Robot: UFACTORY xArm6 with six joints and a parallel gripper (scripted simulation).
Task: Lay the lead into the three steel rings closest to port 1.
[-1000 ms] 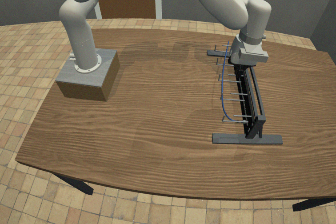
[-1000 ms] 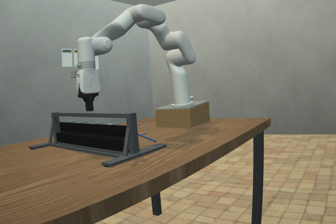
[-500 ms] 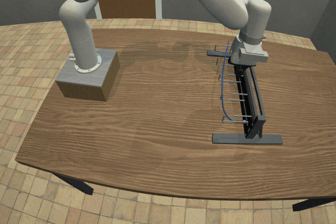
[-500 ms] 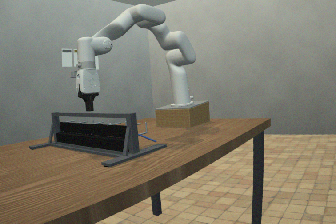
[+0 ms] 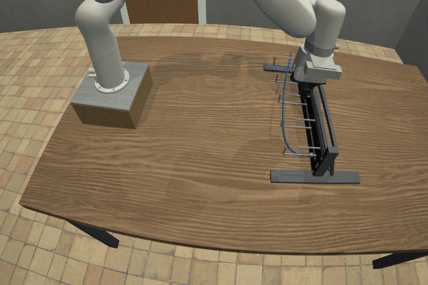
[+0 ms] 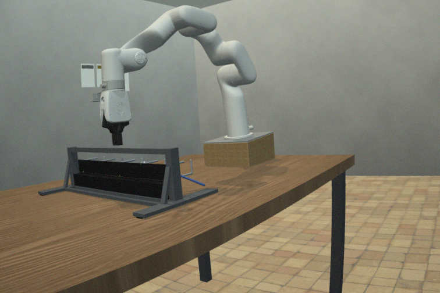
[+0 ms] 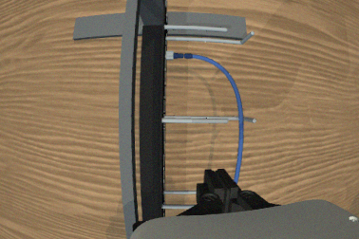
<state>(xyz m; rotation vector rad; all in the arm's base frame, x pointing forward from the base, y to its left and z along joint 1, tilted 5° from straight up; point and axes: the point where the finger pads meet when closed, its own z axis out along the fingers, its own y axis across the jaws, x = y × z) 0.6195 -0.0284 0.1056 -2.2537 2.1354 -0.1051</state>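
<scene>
The dark grey rack is 60 mm ahead of my hand, 50 mm to the left of it and 100 mm below it.
</scene>
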